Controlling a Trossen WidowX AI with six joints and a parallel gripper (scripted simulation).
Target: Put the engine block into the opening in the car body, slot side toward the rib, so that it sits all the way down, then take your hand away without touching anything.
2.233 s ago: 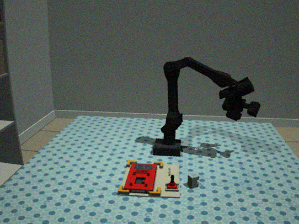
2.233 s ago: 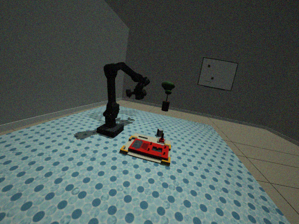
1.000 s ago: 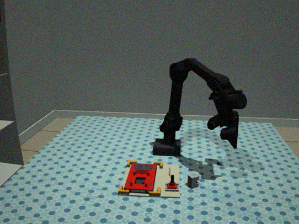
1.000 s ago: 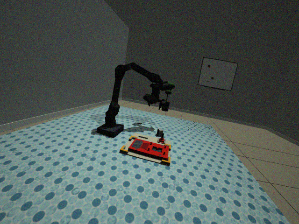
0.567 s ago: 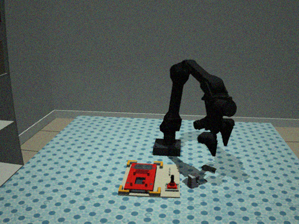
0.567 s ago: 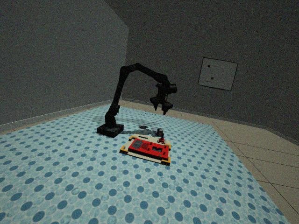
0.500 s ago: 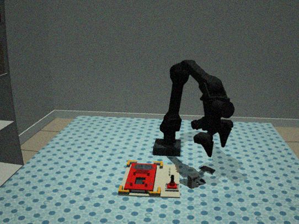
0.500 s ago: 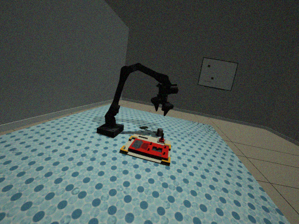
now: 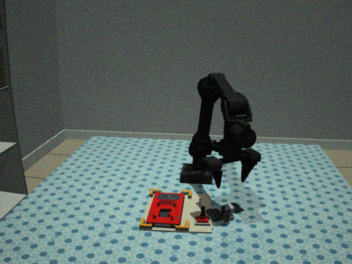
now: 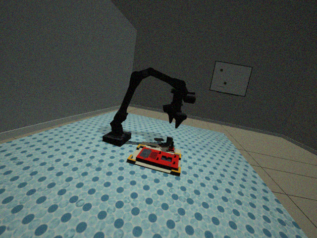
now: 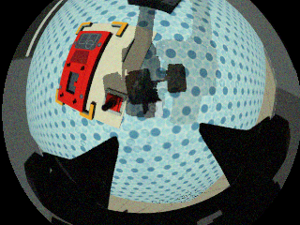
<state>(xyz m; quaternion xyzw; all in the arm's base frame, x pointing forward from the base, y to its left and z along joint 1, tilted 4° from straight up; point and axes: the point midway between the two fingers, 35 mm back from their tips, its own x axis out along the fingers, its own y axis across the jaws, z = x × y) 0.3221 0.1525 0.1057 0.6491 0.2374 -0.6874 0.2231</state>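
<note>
The engine block lies 11 cm below my gripper tip. The rest, counted from my gripper tip: cream base plate (1 cm behind, 18 cm to the right, 12 cm below); dark upright post (3 cm ahead, 8 cm to the right, 10 cm below).
</note>
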